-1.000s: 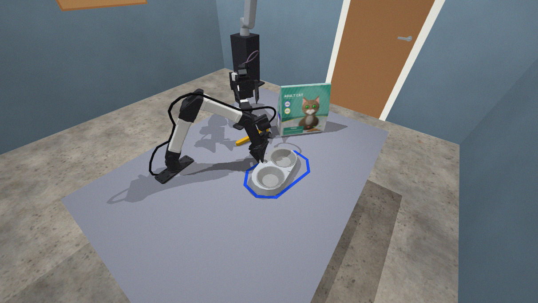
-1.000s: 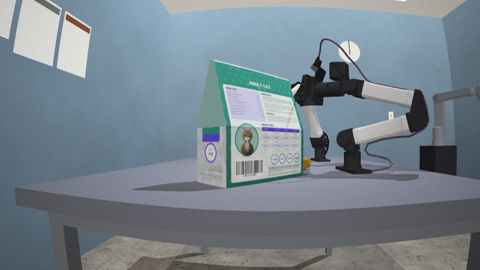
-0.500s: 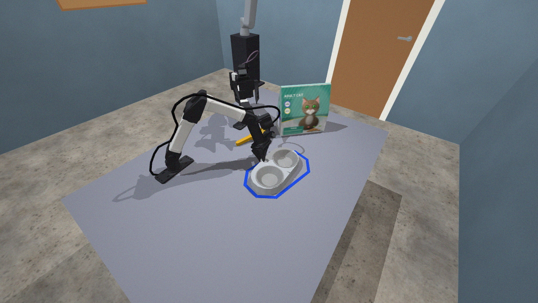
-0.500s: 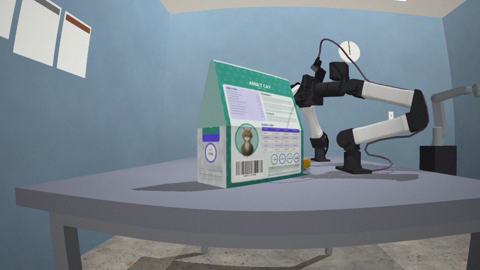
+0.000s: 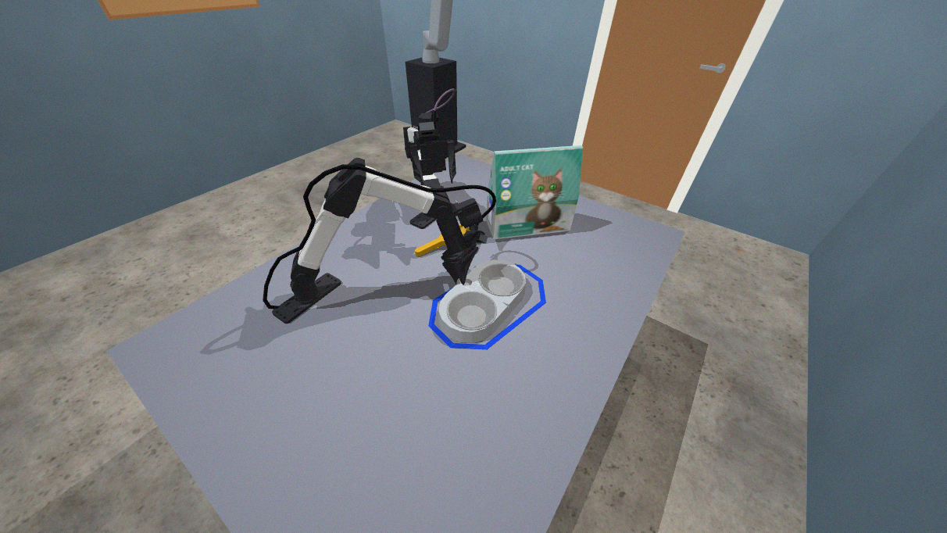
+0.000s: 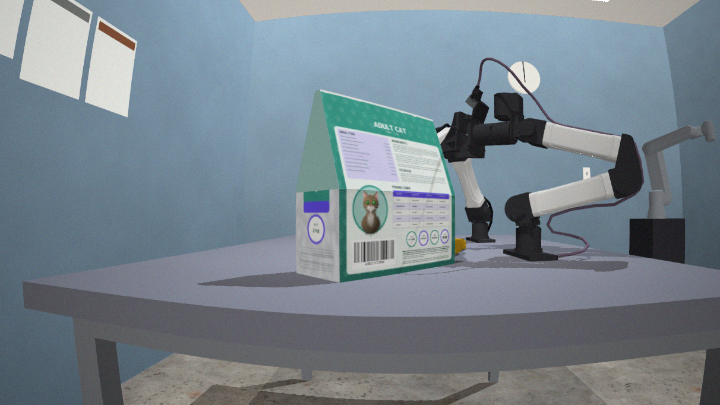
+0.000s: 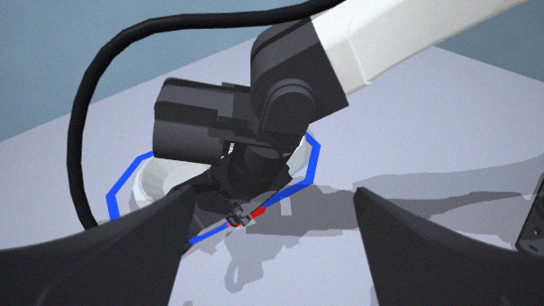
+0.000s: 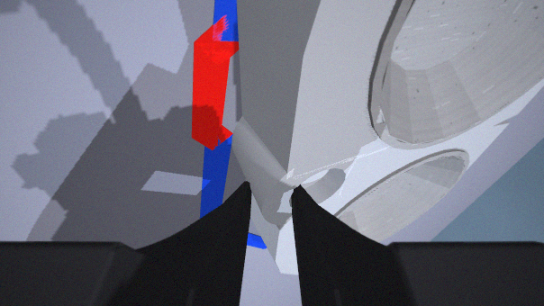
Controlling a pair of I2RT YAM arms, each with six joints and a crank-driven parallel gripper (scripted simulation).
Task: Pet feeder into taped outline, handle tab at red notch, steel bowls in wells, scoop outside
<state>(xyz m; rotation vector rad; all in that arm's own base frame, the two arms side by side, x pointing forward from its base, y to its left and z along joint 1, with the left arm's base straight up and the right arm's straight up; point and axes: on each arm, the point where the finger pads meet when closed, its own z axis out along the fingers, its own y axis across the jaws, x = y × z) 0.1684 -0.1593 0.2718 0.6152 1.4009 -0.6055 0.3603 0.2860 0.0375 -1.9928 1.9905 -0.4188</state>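
Observation:
Now: right hand 8 cm short of the pet feeder and 3 cm above it. Also, from my right hand: blue taped outline (10 cm ahead, 2 cm to the left, 4 cm below); then yellow scoop (17 cm behind, 16 cm to the left, 2 cm below); then cat food bag (43 cm to the left, 11 cm above).

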